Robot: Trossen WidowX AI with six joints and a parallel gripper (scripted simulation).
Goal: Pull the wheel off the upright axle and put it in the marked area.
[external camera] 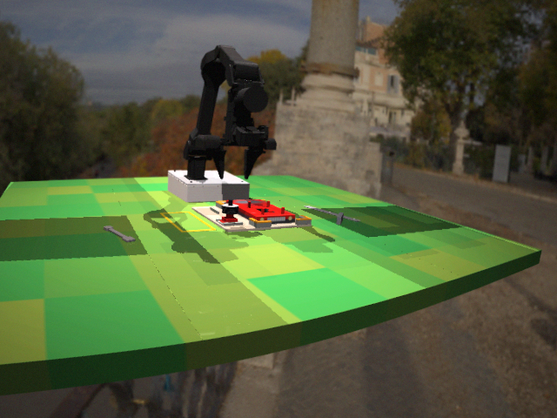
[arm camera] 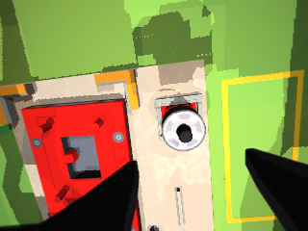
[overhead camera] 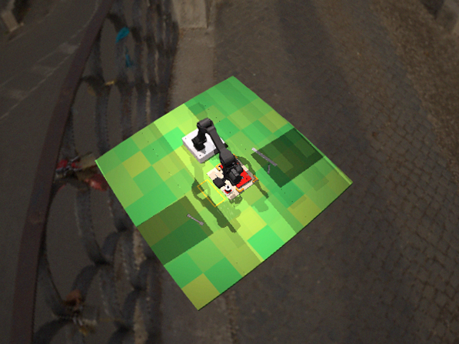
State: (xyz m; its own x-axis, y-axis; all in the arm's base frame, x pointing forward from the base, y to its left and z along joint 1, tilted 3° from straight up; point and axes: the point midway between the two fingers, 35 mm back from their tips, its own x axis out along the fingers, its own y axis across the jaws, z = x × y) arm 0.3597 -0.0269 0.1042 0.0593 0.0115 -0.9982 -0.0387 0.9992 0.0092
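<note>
Right now the wheel is 70 mm below my gripper tip. Also, from my gripper tip: long tool (340 mm to the left, 110 mm below, 70 mm behind).
</note>
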